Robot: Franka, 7 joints.
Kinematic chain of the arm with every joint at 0, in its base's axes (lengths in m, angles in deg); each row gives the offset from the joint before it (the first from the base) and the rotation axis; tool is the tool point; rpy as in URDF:
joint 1: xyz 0 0 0.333 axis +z
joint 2: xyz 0 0 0 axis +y
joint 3: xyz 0 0 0.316 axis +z
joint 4: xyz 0.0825 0 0 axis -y
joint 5: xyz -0.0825 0 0.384 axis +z
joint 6: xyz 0 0 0 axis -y
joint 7: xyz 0.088 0 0 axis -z
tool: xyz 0 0 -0.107 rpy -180 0 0
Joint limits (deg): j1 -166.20..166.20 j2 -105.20..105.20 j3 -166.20..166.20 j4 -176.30..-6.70 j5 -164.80..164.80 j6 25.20..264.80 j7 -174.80..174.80
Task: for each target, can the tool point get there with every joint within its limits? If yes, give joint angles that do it. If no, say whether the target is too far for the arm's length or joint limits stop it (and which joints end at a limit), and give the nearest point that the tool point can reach.
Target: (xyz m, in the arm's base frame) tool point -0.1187 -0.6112 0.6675
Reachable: yes | joints -54.53 87.14 -136.54 -84.79 -87.62 194.91 -21.16
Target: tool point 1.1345 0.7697 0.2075
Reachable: no: too far | nearest point 0.7070 0.4796 0.2548 | short by 0.519 m
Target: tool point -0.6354 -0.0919 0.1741
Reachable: yes | joints 137.72 61.45 49.28 -106.51 -66.07 173.90 -73.67
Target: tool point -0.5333 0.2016 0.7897
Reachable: yes | joints -2.40 -71.27 11.40 -51.88 115.77 46.60 -12.56
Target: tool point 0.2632 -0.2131 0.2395
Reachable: yes | joints -119.30 43.96 55.36 -143.66 -128.93 212.72 134.08
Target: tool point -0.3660 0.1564 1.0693
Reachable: yes | joints 126.70 16.35 38.84 -28.65 110.55 103.24 142.67
